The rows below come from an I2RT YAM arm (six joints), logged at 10 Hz.
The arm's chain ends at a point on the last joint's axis. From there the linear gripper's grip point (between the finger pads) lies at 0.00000 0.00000 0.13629 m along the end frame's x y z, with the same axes.
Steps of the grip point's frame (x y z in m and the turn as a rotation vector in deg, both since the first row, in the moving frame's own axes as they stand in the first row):
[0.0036, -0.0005, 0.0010, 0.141, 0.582, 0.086]
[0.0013, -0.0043, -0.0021, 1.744, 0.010, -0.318]
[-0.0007, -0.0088, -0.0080, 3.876, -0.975, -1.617]
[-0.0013, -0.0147, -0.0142, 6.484, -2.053, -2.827]
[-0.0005, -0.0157, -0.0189, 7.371, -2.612, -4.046]
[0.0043, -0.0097, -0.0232, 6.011, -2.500, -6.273]
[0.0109, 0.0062, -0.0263, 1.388, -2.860, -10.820]
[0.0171, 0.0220, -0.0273, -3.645, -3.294, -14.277]
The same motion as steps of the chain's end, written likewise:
[0.0022, -0.0002, 0.0010, 0.141, 0.582, 0.086]
[0.0013, -0.0002, -0.0020, 1.744, 0.010, -0.318]
[0.0017, 0.0004, -0.0077, 3.876, -0.975, -1.617]
[0.0040, 0.0006, -0.0132, 6.484, -2.053, -2.827]
[0.0063, 0.0015, -0.0176, 7.371, -2.612, -4.046]
[0.0110, 0.0042, -0.0223, 6.011, -2.500, -6.273]
[0.0180, 0.0088, -0.0261, 1.388, -2.860, -10.820]
[0.0238, 0.0125, -0.0268, -3.645, -3.294, -14.277]

